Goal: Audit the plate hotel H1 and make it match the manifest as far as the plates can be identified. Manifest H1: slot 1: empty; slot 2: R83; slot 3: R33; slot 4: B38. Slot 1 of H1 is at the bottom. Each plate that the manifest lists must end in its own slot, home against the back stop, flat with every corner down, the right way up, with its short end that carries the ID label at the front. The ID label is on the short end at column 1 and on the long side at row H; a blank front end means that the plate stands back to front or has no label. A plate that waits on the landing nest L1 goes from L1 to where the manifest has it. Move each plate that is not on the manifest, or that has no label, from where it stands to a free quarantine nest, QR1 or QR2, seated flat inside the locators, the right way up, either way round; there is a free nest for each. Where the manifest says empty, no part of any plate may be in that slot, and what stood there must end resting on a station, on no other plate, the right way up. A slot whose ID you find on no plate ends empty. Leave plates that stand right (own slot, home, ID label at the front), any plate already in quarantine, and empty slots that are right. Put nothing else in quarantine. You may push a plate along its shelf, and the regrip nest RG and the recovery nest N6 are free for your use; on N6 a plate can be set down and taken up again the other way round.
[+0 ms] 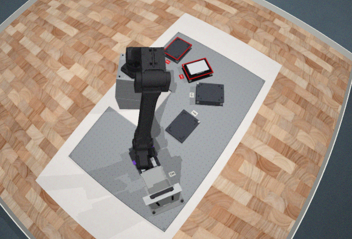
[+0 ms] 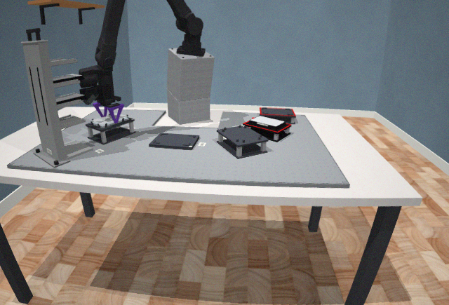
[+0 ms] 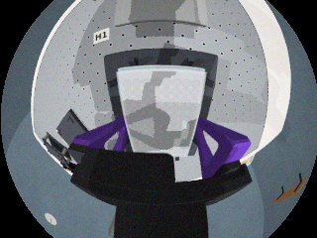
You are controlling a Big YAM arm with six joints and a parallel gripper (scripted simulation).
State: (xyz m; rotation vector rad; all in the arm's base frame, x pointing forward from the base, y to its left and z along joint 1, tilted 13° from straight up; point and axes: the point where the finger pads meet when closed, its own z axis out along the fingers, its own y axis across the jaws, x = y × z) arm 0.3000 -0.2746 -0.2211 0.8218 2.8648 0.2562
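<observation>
The regrip nest RG is 10 mm below my hand. Also, from my hand: plate hotel H1: 220 mm ahead, 130 mm to the right, 130 mm above; then flat pad N6: 280 mm to the left, 60 mm below, 50 mm ahead; then white plate: right at my hand.
</observation>
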